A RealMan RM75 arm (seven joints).
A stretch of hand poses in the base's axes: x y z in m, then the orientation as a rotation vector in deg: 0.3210, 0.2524, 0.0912, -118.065, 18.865, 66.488; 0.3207, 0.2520, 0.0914, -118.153, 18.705, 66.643; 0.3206, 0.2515, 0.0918, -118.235, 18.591, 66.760; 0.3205, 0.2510, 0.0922, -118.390, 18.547, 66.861; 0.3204, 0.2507, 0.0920, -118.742, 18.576, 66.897; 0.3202, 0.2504, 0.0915, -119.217, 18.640, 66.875; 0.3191, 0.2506, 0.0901, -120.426, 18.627, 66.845; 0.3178, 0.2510, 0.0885, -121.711, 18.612, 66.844; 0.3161, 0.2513, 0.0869, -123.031, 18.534, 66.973; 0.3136, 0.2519, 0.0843, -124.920, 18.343, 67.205; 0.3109, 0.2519, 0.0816, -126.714, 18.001, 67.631; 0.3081, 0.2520, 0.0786, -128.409, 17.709, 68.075; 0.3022, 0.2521, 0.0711, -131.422, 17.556, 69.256
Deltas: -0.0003, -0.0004, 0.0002, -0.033, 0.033, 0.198; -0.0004, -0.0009, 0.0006, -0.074, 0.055, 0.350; -0.0005, -0.0014, 0.0010, -0.202, 0.069, 0.483; -0.0006, -0.0017, 0.0008, -0.510, 0.008, 0.623; -0.0008, -0.0020, 0.0003, -0.922, -0.114, 0.765; -0.0019, -0.0018, -0.0011, -1.900, -0.455, 1.242; -0.0032, -0.0014, -0.0027, -2.947, -0.793, 1.764; -0.0049, -0.0011, -0.0043, -4.022, -1.068, 2.396; -0.0074, -0.0005, -0.0069, -5.539, -1.445, 3.366; -0.0101, -0.0005, -0.0096, -6.953, -1.707, 4.469; -0.0129, -0.0004, -0.0126, -8.314, -1.912, 5.509; -0.0188, -0.0003, -0.0201, -10.966, -1.901, 7.321
